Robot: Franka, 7 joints.
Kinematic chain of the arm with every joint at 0, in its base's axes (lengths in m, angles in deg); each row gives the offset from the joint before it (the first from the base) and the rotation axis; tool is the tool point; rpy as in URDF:
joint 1: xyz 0 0 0.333 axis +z
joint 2: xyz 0 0 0 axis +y
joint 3: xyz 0 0 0.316 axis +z
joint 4: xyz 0.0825 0 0 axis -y
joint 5: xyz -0.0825 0 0.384 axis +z
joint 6: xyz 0 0 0 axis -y
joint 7: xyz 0.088 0 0 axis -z
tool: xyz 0 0 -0.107 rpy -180 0 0
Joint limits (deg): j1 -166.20..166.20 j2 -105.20..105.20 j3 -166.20..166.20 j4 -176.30..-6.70 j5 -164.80..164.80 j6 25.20..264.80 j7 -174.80..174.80
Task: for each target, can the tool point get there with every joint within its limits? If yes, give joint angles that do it. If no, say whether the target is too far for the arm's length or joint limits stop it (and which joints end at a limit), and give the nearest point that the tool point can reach.
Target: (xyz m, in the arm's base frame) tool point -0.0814 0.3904 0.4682
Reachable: yes | joints 39.48 -18.90 73.65 -151.96 -126.31 44.13 -121.43
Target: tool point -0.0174 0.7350 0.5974
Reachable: yes | joints -51.45 -73.28 71.21 -71.39 -30.93 202.65 24.87
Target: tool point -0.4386 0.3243 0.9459
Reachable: yes | joints -12.19 -24.45 114.53 -41.88 -53.80 192.36 -89.06
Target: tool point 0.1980 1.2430 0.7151
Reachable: no: too far | nearest point 0.1291 0.8107 0.5822 | short by 0.457 m
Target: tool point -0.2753 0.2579 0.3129
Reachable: yes | joints -129.36 -67.05 -112.32 -159.97 122.37 47.84 -82.74
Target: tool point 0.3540 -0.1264 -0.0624
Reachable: yes | joints 14.57 58.98 -21.00 -126.11 -48.06 130.20 19.31
